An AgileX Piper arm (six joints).
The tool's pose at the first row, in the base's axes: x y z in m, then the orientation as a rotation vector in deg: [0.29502 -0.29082 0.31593 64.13 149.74 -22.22]
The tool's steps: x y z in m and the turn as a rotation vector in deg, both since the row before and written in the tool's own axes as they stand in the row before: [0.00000 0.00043 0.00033 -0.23 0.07 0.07]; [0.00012 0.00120 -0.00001 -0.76 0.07 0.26]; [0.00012 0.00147 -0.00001 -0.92 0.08 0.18]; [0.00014 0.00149 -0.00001 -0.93 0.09 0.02]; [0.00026 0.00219 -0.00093 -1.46 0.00 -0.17]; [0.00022 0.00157 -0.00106 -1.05 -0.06 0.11]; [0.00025 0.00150 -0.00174 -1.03 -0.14 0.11]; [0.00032 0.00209 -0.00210 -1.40 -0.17 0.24]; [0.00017 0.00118 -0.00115 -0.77 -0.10 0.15]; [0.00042 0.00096 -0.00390 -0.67 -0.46 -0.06]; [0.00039 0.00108 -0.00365 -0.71 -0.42 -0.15]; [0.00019 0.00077 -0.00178 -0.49 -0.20 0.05]
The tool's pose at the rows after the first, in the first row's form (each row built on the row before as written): [0.29538 -0.29065 0.31557 64.18 149.73 -21.86]; [0.29618 -0.28977 0.31538 64.30 149.54 -20.75]; [0.29718 -0.28871 0.31517 64.27 149.39 -19.44]; [0.29818 -0.28761 0.31498 64.03 149.34 -18.15]; [0.29945 -0.28567 0.31557 63.33 149.25 -16.24]; [0.30024 -0.28414 0.31639 63.09 148.98 -14.85]; [0.30080 -0.28245 0.31786 62.82 148.63 -13.53]; [0.30163 -0.28022 0.31966 62.58 148.11 -11.71]; [0.30209 -0.27899 0.32067 62.46 147.80 -10.71]; [0.30152 -0.27708 0.32418 61.98 147.31 -10.08]; [0.30107 -0.27517 0.32747 61.39 146.90 -9.40]; [0.30099 -0.27407 0.32908 61.21 146.60 -8.85]
